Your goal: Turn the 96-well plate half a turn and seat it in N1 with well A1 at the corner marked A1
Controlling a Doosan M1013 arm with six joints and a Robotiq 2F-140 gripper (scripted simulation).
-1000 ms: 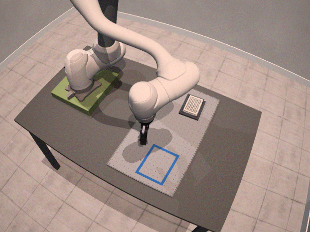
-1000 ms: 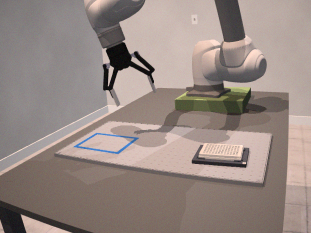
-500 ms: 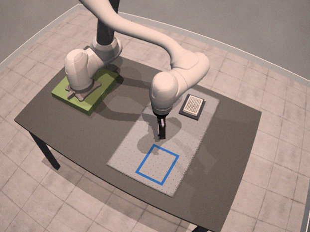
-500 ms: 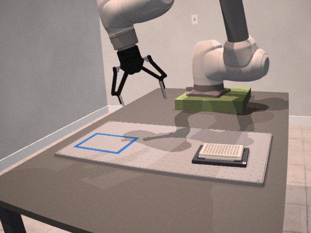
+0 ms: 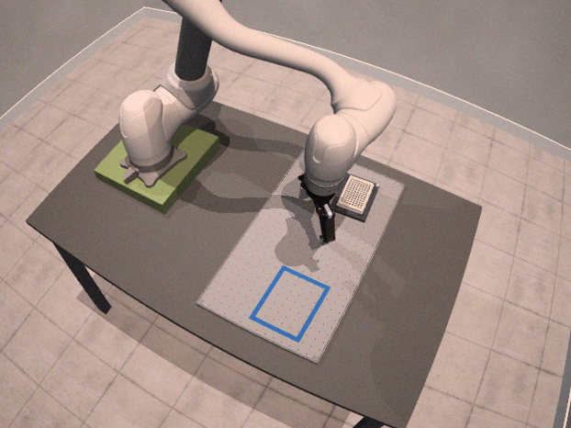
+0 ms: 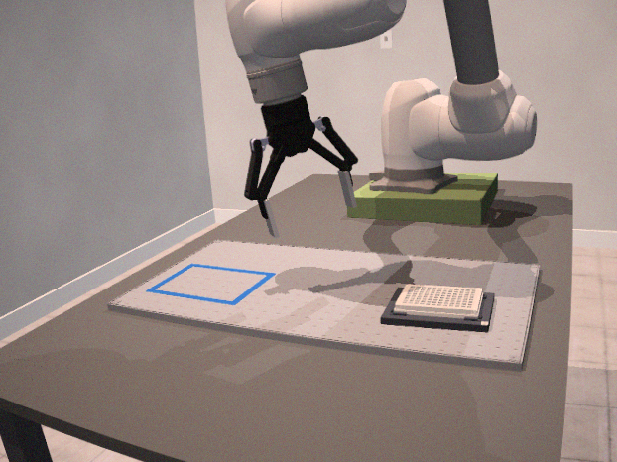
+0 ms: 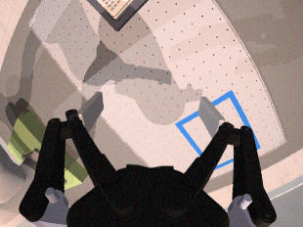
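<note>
My hand is 10 mm short of the white 96-well plate, 230 mm to the right of it and 110 mm above it. Round my hand: pale A1 mark (40 mm ahead, 320 mm to the left, 120 mm below); dark plate nest N1 (10 mm ahead, 230 mm to the left, 120 mm below).
</note>
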